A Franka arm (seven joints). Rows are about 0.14 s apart.
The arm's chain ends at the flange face. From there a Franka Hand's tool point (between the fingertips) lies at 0.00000 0.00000 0.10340 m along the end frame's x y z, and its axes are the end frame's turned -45 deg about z.
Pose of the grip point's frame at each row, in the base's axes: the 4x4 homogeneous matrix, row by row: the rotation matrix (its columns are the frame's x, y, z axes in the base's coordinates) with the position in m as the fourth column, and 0 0 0 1 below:
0.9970, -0.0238, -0.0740, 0.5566; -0.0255, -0.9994, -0.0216, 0.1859; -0.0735, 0.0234, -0.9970, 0.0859; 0, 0, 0, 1
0.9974, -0.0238, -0.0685, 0.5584; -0.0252, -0.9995, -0.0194, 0.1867; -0.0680, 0.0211, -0.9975, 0.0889; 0, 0, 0, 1
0.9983, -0.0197, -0.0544, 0.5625; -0.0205, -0.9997, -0.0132, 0.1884; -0.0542, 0.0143, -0.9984, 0.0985; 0, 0, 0, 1
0.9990, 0.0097, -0.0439, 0.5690; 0.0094, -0.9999, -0.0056, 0.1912; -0.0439, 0.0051, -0.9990, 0.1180; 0, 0, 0, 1
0.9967, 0.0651, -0.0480, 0.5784; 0.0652, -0.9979, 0.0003, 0.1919; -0.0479, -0.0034, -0.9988, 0.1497; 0, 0, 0, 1
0.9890, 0.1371, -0.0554, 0.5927; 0.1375, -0.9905, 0.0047, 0.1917; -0.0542, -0.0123, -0.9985, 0.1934; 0, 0, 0, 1
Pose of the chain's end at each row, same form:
0.6882, -0.7218, -0.0740, 0.5643; -0.7247, -0.6887, -0.0216, 0.1881; -0.0354, 0.0685, -0.9970, 0.1890; 0, 0, 0, 1
0.6884, -0.7221, -0.0685, 0.5655; -0.7246, -0.6889, -0.0194, 0.1887; -0.0332, 0.0630, -0.9975, 0.1920; 0, 0, 0, 1
0.6920, -0.7198, -0.0544, 0.5681; -0.7214, -0.6924, -0.0132, 0.1898; -0.0282, 0.0484, -0.9984, 0.2017; 0, 0, 0, 1
0.7133, -0.6995, -0.0439, 0.5735; -0.7004, -0.7137, -0.0056, 0.1918; -0.0274, 0.0346, -0.9990, 0.2213; 0, 0, 0, 1
0.7508, -0.6587, -0.0480, 0.5834; -0.6595, -0.7517, 0.0003, 0.1919; -0.0363, 0.0315, -0.9988, 0.2530; 0, 0, 0, 1
0.7963, -0.6024, -0.0554, 0.5984; -0.6032, -0.7976, 0.0047, 0.1912; -0.0470, 0.0296, -0.9985, 0.2966; 0, 0, 0, 1

